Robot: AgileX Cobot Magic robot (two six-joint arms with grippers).
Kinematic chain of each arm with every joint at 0, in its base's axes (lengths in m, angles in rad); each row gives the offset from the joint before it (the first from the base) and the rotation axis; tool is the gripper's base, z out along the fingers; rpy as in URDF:
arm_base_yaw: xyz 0 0 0.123 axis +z
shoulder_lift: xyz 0 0 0 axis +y
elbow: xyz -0.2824 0 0.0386 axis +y
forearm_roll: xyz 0.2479 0 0.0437 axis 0.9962 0 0.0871
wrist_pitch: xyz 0 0 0 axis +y
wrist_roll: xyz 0.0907 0 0.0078 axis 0.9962 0 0.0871
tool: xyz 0 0 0 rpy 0 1.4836 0
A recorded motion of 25 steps. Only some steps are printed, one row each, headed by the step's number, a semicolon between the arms.
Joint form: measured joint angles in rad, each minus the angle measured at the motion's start. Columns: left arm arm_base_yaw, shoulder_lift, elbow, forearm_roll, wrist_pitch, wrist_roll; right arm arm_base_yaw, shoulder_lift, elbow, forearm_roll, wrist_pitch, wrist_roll.
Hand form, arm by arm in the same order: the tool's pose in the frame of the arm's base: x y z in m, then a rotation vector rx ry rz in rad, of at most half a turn. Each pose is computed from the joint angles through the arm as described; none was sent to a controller.
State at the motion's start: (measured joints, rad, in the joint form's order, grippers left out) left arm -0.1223 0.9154 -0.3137 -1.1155 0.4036 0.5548; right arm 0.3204 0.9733 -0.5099 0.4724 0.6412 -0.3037
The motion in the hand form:
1: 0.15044 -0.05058 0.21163 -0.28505 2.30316 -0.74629; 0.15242 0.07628 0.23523 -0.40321 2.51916 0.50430
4: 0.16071 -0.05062 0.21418 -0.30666 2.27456 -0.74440; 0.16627 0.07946 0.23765 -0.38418 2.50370 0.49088
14: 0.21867 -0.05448 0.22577 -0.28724 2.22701 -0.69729; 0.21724 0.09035 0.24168 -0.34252 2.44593 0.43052
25: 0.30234 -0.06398 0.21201 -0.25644 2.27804 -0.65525; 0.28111 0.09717 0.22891 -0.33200 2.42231 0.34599
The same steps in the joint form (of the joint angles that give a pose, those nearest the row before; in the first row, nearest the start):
1: -0.0001 0.0122 -0.0043 -0.0319 -0.0114 0.0246; 0.0001 0.0171 -0.0103 0.0004 -0.0137 0.0005
4: -0.0002 0.0541 -0.0258 -0.1303 -0.0424 0.1119; 0.0001 0.0707 -0.0452 0.0005 -0.0536 0.0013
14: -0.0003 0.2858 -0.1974 -0.4036 -0.0996 0.4253; -0.0027 0.2609 -0.1753 -0.0081 -0.1861 -0.0074
25: -0.0003 0.6273 -0.4642 -0.4716 -0.1092 0.5436; -0.0345 0.5047 -0.3381 -0.0099 -0.2923 -0.0638

